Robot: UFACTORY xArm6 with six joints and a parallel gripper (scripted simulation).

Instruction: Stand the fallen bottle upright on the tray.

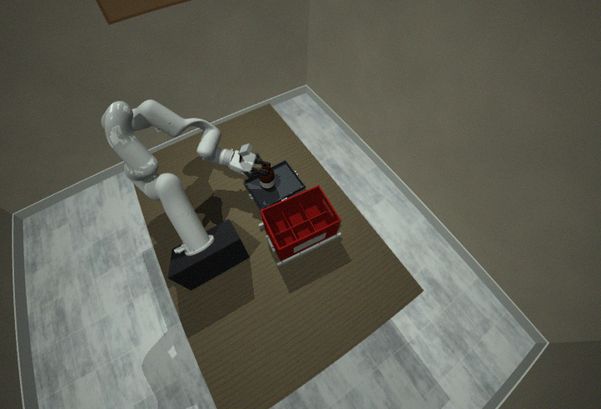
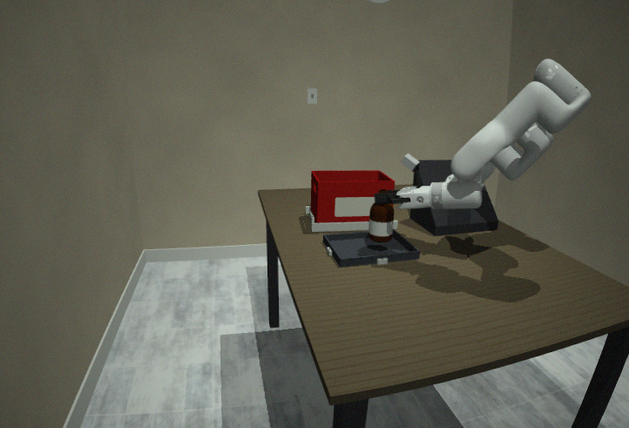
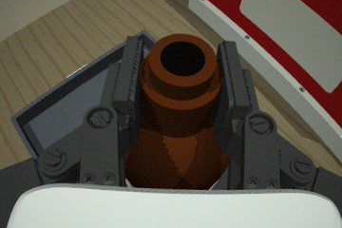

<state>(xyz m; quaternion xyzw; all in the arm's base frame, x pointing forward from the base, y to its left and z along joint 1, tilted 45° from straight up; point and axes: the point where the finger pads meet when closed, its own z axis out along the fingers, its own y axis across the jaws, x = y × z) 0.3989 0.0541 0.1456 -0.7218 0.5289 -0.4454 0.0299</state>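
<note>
Right now my hand is 60 mm above the brown bottle. The rest, counted from my hand: dark grey tray (30 mm ahead, 10 mm to the right, 160 mm below); then red crate (10 mm behind, 280 mm to the right, 90 mm below).
</note>
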